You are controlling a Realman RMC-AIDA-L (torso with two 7-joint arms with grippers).
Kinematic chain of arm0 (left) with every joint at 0, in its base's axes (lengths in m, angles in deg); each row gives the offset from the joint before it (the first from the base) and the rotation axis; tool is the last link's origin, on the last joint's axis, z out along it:
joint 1: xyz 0 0 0.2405 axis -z
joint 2: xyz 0 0 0 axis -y
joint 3: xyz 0 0 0.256 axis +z
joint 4: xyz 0 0 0 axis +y
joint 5: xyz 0 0 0.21 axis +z
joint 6: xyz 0 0 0 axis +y
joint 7: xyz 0 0 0.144 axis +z
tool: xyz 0 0 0
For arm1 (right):
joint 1: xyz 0 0 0.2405 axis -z
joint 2: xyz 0 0 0 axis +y
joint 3: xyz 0 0 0.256 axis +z
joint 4: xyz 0 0 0 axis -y
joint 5: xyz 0 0 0.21 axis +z
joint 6: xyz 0 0 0 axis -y
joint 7: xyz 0 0 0.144 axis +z
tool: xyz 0 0 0
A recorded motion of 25 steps. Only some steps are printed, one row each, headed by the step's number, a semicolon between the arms.
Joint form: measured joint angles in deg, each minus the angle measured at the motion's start. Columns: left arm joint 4, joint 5, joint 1, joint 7, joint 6, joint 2, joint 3; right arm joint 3, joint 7, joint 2, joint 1, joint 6, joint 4, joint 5.
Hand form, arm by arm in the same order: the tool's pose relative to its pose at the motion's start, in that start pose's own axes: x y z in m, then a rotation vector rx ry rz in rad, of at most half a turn. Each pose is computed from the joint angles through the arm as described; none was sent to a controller.
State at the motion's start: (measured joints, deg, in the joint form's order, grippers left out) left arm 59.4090 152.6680 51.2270 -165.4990 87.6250 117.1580 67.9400; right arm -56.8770 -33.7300 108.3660 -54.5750 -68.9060 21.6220 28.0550
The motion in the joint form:
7: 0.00 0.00 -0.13 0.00 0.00 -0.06 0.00; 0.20 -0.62 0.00 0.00 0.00 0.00 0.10
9: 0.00 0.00 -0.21 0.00 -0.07 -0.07 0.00; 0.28 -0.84 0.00 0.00 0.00 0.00 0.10
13: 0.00 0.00 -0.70 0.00 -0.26 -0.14 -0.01; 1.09 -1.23 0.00 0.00 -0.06 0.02 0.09
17: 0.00 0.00 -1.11 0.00 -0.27 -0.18 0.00; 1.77 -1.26 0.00 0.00 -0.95 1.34 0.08
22: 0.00 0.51 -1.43 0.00 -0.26 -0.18 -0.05; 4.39 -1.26 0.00 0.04 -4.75 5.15 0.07
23: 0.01 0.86 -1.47 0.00 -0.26 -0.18 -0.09; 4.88 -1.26 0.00 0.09 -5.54 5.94 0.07
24: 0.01 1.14 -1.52 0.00 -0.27 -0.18 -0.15; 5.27 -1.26 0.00 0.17 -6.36 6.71 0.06
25: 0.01 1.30 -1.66 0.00 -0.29 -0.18 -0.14; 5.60 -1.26 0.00 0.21 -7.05 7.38 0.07
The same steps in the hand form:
7: -0.0007 -0.0010 0.0001 0.0009 -0.0007 -0.0022; -0.0003 0.0002 -0.0001 -0.0032 -0.0029 -0.0080
9: -0.0009 -0.0014 0.0002 0.0013 -0.0002 -0.0035; -0.0004 0.0003 -0.0002 -0.0039 -0.0037 -0.0109
13: -0.0032 -0.0042 0.0011 0.0030 -0.0006 -0.0113; -0.0011 0.0005 -0.0007 -0.0116 -0.0110 -0.0089
17: -0.0055 -0.0062 0.0020 0.0035 -0.0038 -0.0176; -0.0050 0.0016 -0.0052 -0.0180 -0.0239 -0.0121
22: -0.0078 -0.0088 0.0027 0.0116 -0.0085 -0.0228; -0.0134 0.0060 -0.0191 -0.0532 -0.0496 -0.0123
23: -0.0082 -0.0099 0.0027 0.0173 -0.0100 -0.0235; -0.0146 0.0066 -0.0219 -0.0597 -0.0540 -0.0125
24: -0.0086 -0.0109 0.0028 0.0216 -0.0110 -0.0249; -0.0153 0.0072 -0.0245 -0.0657 -0.0564 -0.0131
25: -0.0095 -0.0119 0.0031 0.0244 -0.0127 -0.0267; -0.0162 0.0077 -0.0269 -0.0707 -0.0591 -0.0142

